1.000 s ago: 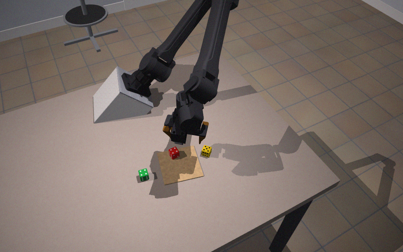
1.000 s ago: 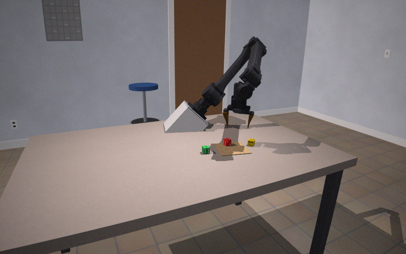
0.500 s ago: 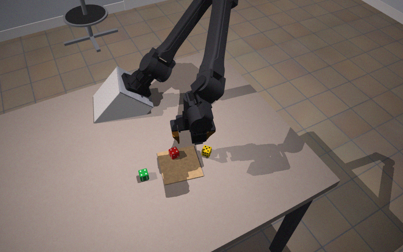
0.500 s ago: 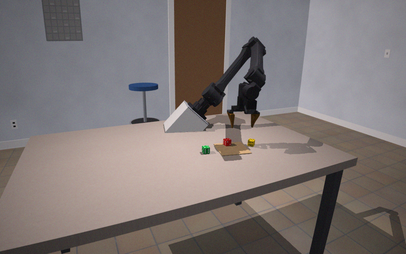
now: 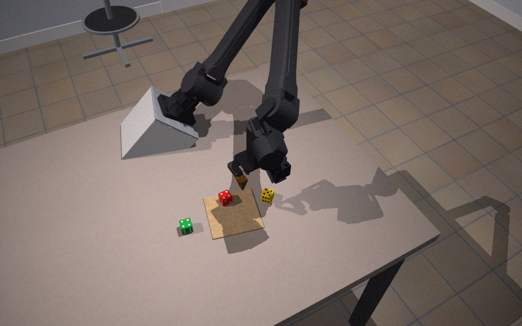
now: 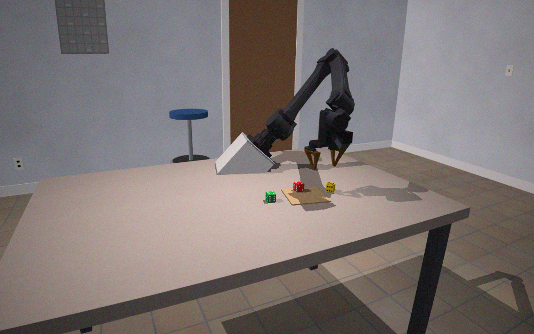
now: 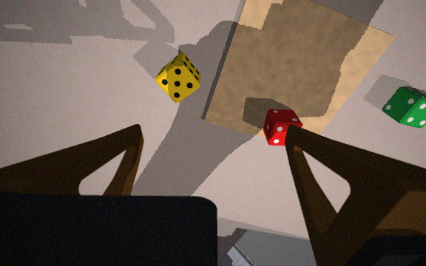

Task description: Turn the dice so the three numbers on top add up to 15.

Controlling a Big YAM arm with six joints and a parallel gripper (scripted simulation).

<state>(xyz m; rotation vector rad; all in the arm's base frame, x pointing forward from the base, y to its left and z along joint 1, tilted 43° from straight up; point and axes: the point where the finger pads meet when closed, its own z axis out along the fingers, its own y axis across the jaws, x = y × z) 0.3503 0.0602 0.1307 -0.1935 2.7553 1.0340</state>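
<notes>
My hand is 30 mm to the right of the yellow die and 90 mm above it. Round my hand: tan mat: 10 mm ahead, 80 mm to the right, 100 mm below; then green die: 20 mm ahead, 210 mm to the right, 90 mm below; then red die: 30 mm behind, 80 mm to the right, 80 mm below.
</notes>
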